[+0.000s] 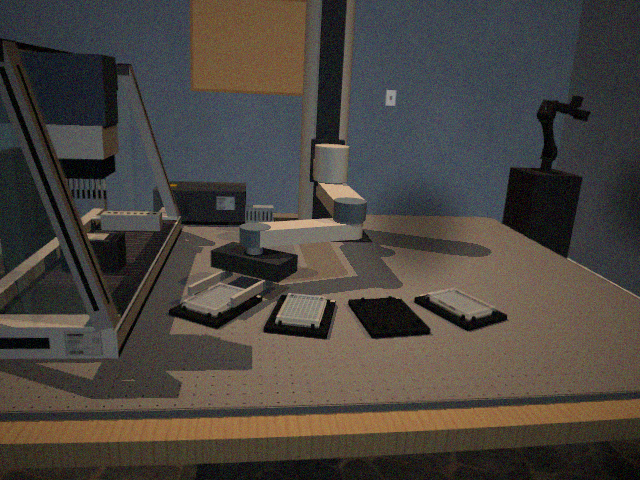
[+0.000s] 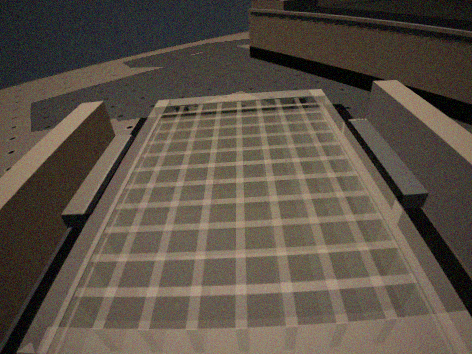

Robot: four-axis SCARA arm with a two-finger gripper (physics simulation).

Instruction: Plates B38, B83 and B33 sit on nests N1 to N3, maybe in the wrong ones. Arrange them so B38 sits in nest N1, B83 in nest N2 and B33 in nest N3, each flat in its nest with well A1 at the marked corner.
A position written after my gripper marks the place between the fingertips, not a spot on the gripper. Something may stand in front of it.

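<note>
Image 1 shows me my gripper (image 1: 210,296) together with a black nest N3 (image 1: 214,322). In that same image I see a nest N2 (image 1: 399,317), and a nest N1 (image 1: 488,320) is there as well.
</note>
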